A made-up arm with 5 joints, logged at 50 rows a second.
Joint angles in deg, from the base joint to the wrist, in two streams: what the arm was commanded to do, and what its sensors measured. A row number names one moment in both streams.
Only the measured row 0 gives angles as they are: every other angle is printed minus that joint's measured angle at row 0.
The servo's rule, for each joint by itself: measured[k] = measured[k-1] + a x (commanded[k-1-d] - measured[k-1]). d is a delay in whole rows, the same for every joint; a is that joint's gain. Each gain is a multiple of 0.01, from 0.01 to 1. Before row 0 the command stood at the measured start. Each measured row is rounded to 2 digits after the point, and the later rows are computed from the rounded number. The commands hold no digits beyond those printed.
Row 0, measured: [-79.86 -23.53 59.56 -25.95 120.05]
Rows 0 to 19, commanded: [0.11 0.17 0.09 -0.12 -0.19]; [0.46 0.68 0.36 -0.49 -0.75]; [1.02 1.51 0.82 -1.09 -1.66]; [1.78 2.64 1.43 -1.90 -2.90]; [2.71 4.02 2.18 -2.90 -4.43]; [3.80 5.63 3.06 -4.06 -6.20]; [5.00 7.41 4.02 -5.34 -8.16]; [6.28 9.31 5.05 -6.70 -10.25]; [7.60 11.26 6.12 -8.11 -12.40]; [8.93 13.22 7.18 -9.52 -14.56]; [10.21 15.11 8.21 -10.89 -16.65]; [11.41 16.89 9.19 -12.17 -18.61]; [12.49 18.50 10.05 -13.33 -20.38]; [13.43 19.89 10.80 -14.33 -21.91]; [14.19 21.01 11.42 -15.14 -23.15]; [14.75 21.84 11.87 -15.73 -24.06]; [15.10 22.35 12.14 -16.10 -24.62]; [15.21 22.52 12.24 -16.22 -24.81]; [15.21 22.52 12.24 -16.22 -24.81]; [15.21 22.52 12.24 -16.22 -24.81]
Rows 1 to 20, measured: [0.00 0.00 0.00 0.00 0.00]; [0.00 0.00 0.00 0.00 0.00]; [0.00 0.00 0.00 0.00 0.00]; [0.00 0.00 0.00 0.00 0.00]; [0.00 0.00 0.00 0.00 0.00]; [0.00 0.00 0.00 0.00 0.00]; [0.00 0.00 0.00 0.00 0.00]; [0.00 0.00 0.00 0.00 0.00]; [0.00 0.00 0.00 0.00 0.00]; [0.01 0.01 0.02 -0.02 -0.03]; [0.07 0.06 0.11 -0.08 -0.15]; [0.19 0.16 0.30 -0.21 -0.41]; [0.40 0.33 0.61 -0.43 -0.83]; [0.70 0.59 1.03 -0.75 -1.44]; [1.10 0.94 1.58 -1.18 -2.25]; [1.61 1.39 2.24 -1.72 -3.25]; [2.22 1.94 3.00 -2.37 -4.44]; [2.92 2.59 3.84 -3.12 -5.79]; [3.70 3.33 4.74 -3.95 -7.28]; [4.55 4.15 5.68 -4.85 -8.87]
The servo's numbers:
d 9
a 0.13 0.07 0.27 0.13 0.17

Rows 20 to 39, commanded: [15.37 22.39 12.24 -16.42 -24.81]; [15.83 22.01 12.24 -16.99 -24.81]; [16.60 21.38 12.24 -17.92 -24.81]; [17.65 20.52 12.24 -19.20 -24.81]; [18.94 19.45 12.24 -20.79 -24.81]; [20.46 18.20 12.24 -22.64 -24.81]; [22.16 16.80 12.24 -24.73 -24.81]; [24.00 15.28 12.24 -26.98 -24.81]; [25.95 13.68 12.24 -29.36 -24.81]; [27.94 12.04 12.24 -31.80 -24.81]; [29.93 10.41 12.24 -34.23 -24.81]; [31.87 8.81 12.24 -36.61 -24.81]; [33.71 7.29 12.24 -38.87 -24.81]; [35.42 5.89 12.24 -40.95 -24.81]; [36.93 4.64 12.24 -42.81 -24.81]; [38.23 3.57 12.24 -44.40 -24.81]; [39.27 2.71 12.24 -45.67 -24.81]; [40.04 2.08 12.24 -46.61 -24.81]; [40.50 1.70 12.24 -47.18 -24.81]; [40.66 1.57 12.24 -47.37 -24.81]
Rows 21 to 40, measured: [5.44 5.04 6.63 -5.80 -10.53]; [6.36 5.98 7.55 -6.78 -12.20]; [7.28 6.95 8.43 -7.76 -13.85]; [8.18 7.93 9.24 -8.72 -15.43]; [9.03 8.90 9.95 -9.63 -16.90]; [9.82 9.84 10.54 -10.47 -18.21]; [10.52 10.73 11.00 -11.22 -19.33]; [11.13 11.56 11.33 -11.87 -20.26]; [11.66 12.33 11.58 -12.44 -21.03]; [12.14 13.03 11.76 -12.96 -21.67]; [12.62 13.66 11.89 -13.48 -22.20]; [13.14 14.20 11.98 -14.06 -22.64]; [13.73 14.64 12.05 -14.73 -23.01]; [14.41 14.98 12.10 -15.52 -23.32]; [15.20 15.21 12.14 -16.45 -23.57]; [16.10 15.32 12.17 -17.53 -23.78]; [17.13 15.32 12.19 -18.76 -23.96]; [18.28 15.21 12.20 -20.14 -24.10]; [19.54 14.99 12.21 -21.66 -24.22]; [20.89 14.67 12.22 -23.29 -24.32]
